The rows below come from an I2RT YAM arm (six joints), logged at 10 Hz.
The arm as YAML. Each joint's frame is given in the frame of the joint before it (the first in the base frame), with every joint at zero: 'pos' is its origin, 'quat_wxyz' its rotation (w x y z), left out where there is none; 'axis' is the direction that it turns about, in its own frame. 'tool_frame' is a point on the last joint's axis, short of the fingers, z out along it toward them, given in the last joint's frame.
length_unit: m
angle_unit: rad
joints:
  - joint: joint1
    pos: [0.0, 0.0, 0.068]
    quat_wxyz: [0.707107, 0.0, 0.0, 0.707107]
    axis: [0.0, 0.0, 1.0]
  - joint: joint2
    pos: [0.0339, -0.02, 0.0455]
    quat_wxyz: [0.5, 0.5, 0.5, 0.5]
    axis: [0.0, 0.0, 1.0]
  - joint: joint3
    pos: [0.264, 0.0, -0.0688]
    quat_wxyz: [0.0, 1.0, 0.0, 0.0]
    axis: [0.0, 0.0, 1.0]
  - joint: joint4
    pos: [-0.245, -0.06, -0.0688]
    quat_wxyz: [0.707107, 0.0, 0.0, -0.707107]
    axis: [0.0, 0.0, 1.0]
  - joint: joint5
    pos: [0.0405, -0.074, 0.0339]
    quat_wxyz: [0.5, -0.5, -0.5, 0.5]
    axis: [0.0, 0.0, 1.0]
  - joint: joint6
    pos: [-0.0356, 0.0, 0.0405]
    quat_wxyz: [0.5, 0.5, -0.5, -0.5]
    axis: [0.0, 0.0, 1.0]
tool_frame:
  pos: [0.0, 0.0, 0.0]
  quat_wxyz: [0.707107, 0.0, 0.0, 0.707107]
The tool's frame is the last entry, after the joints.
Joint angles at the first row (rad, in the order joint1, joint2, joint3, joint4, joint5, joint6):
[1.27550, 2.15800, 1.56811, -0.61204, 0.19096, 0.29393]
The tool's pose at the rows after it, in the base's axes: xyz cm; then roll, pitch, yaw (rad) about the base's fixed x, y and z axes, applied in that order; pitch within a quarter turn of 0, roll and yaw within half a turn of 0:
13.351, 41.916, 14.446, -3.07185, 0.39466, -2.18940
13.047, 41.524, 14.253, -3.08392, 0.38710, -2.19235
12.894, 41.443, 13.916, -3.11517, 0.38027, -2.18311
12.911, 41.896, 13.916, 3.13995, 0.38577, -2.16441
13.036, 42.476, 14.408, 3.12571, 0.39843, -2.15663
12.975, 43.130, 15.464, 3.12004, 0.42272, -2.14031
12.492, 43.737, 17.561, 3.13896, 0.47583, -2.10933
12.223, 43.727, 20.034, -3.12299, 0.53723, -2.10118
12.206, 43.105, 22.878, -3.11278, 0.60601, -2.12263
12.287, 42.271, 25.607, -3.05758, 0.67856, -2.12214
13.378, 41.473, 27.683, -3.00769, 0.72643, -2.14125
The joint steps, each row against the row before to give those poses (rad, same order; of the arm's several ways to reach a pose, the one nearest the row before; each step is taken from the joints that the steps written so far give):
[0.00221, -0.00420, -0.00770, -0.01060, -0.00113, 0.01141]
[0.00314, -0.01293, -0.02796, 0.01037, -0.01169, 0.00599]
[0.00001, -0.00147, -0.01662, 0.01952, -0.03504, -0.00954]
[0.00001, 0.01047, 0.01486, 0.01131, -0.03192, -0.01926]
[0.00000, 0.00916, 0.03301, -0.00692, -0.01309, -0.00907]
[0.00518, 0.00059, 0.04066, -0.01405, -0.00341, -0.01318]
[0.01589, -0.02177, 0.04222, -0.01549, 0.02511, -0.01942]
[0.00839, -0.04263, 0.02199, -0.00944, 0.03519, -0.00687]
[-0.00030, -0.06167, 0.00652, -0.00596, 0.03719, 0.00868]
[-0.00117, -0.05934, 0.00663, -0.00672, 0.06973, -0.01058]
[-0.02456, -0.03158, 0.02653, -0.02017, 0.05600, -0.00978]

